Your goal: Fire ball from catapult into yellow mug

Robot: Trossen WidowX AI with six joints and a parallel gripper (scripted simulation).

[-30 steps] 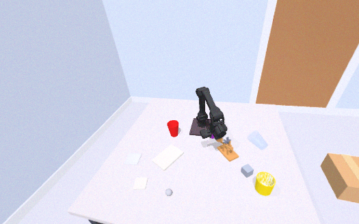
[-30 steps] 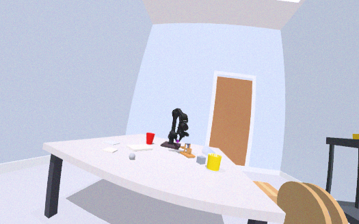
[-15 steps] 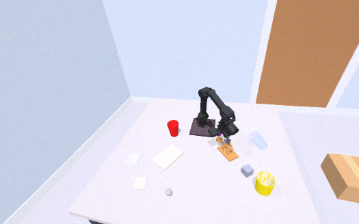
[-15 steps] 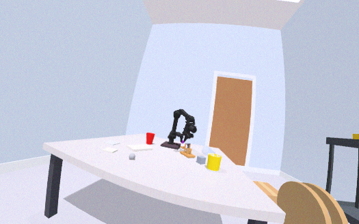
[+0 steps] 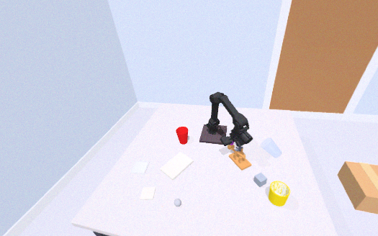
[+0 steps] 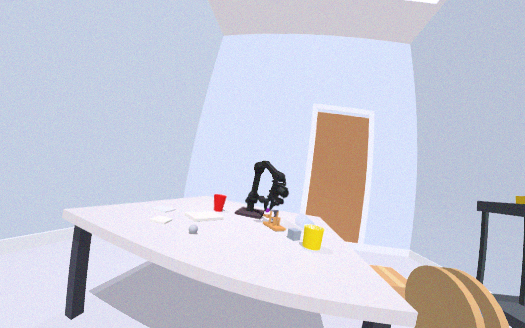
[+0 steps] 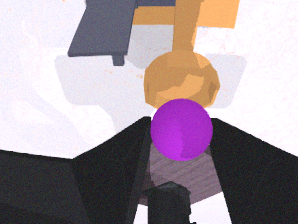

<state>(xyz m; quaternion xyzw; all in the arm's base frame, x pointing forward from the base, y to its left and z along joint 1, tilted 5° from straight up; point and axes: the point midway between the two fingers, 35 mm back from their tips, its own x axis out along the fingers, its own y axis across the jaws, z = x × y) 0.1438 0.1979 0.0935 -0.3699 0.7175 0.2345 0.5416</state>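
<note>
The purple ball is 10 mm above my gripper tip. The rest, counted from my gripper tip: wooden catapult 30 mm ahead, 50 mm to the left, 30 mm below; then grey cube 180 mm ahead, 230 mm to the left, 60 mm below; then red cup 30 mm ahead, 370 mm to the right, 50 mm below.
</note>
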